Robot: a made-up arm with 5 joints.
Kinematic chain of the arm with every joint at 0, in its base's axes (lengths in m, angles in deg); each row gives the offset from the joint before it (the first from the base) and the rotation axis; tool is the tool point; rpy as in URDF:
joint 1: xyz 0.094 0 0.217 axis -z
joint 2: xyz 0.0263 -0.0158 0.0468 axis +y
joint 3: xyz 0.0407 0 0.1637 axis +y
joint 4: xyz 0.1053 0 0.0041 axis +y
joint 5: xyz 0.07 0.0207 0 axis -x
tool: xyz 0 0 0 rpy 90 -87.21 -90
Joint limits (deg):
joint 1: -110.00..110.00
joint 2: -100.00..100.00
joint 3: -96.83..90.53
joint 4: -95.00..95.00
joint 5: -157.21..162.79
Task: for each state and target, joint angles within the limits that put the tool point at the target. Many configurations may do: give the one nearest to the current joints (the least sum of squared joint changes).
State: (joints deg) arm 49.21 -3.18 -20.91 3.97 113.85
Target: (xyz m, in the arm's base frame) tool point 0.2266 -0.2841 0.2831
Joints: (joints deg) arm 65.88 38.42 -11.16 6.67 113.85
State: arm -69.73 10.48 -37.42 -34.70 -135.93
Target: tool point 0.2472 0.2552 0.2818
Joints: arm -58.08 34.24 7.77 -19.29 -135.93
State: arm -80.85 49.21 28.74 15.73 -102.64
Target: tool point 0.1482 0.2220 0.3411
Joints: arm -75.05 3.41 20.59 15.59 -102.64
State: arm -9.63 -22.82 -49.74 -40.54 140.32
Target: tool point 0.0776 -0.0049 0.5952
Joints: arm -33.27 -25.06 -51.18 -40.31 140.32
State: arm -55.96 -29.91 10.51 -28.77 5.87
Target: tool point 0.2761 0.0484 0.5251
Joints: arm -13.39 -7.42 -13.01 -28.92 5.87
